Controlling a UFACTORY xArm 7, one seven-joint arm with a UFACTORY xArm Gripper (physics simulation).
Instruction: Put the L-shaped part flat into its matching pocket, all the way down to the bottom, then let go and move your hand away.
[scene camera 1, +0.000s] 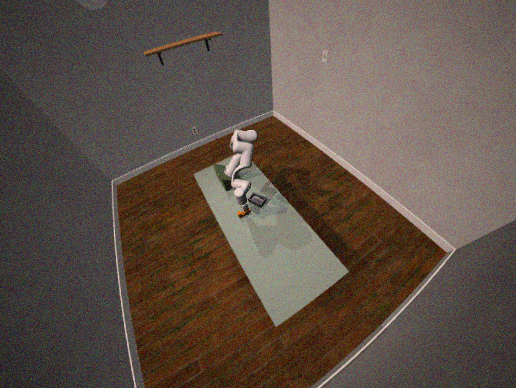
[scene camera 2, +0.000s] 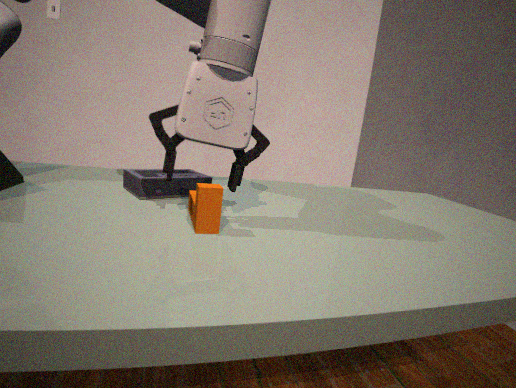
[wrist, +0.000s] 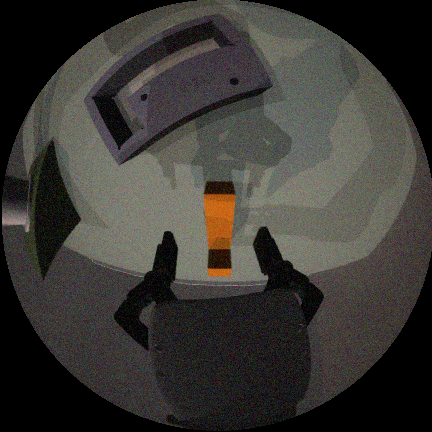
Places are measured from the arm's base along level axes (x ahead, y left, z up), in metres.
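Pixels of known places: gripper, fingertip midpoint: (scene camera 1: 245, 209) (scene camera 2: 200, 184) (wrist: 216, 237); arm's base, origin of the base link: (scene camera 1: 229, 173).
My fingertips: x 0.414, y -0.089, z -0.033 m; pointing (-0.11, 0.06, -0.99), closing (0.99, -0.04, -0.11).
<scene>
Ahead of a thing's pixels: the offset from my fingertips to its top centre. Level surfaces: height alone.
The orange L-shaped part {dx +0.003, dy -0.015, dz +0.011 m} (scene camera 1: 243, 214) (scene camera 2: 208, 209) (wrist: 219, 220) stands on edge on the pale table, with its taller arm upright in the scene camera 2 view. The dark purple-grey block with the L-shaped pocket {dx -0.043, dy +0.147, dz -0.012 m} (scene camera 1: 264, 202) (scene camera 2: 145, 188) (wrist: 190, 94) lies flat on the table, apart from the part; its pocket is empty. My gripper (scene camera 2: 201, 183) (wrist: 216, 237) is open with nothing between its fingers. In the wrist view its fingertips are to the left and right of the part. In the scene camera 2 view they are behind and above it. The gripper is hard to make out in the scene camera 1 view.
The pale table top {dz -0.049 m} (scene camera 1: 295, 265) (scene camera 2: 300, 280) has the arm's base end on a dark green plate (scene camera 1: 221, 176) (wrist: 52, 215). The table's edge runs past the part on the near side in the wrist view. A wooden shelf (scene camera 1: 182, 44) hangs on the wall.
</scene>
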